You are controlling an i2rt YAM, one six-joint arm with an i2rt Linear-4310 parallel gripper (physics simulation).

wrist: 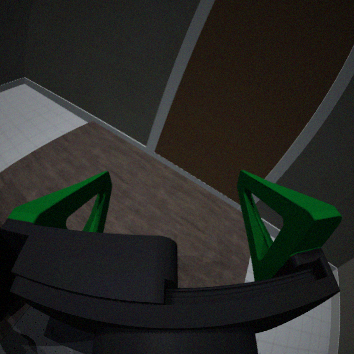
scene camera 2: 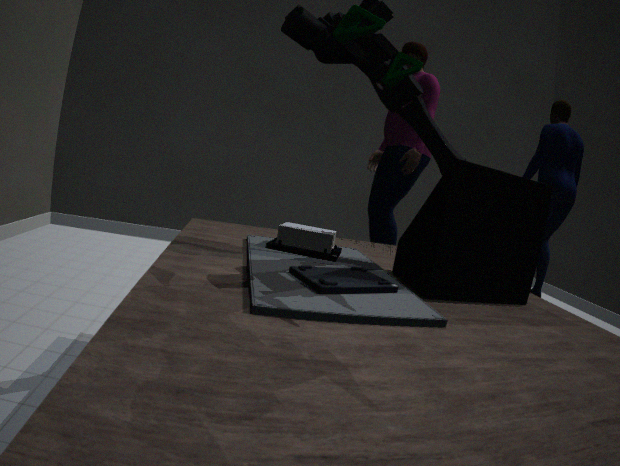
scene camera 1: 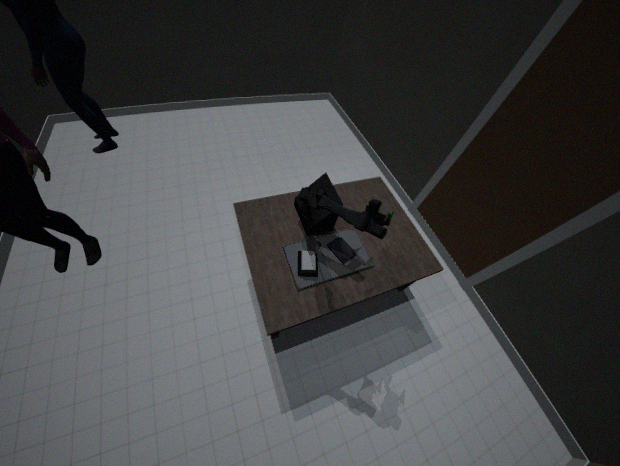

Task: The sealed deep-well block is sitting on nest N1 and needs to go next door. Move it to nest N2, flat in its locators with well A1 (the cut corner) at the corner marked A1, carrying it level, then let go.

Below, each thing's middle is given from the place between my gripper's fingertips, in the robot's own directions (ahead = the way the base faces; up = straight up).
Scene:
My gripper is now 20 mm past the pale grey block (scene camera 2: pixel 312 238), 390 mm to the left of it and 360 mm above it.

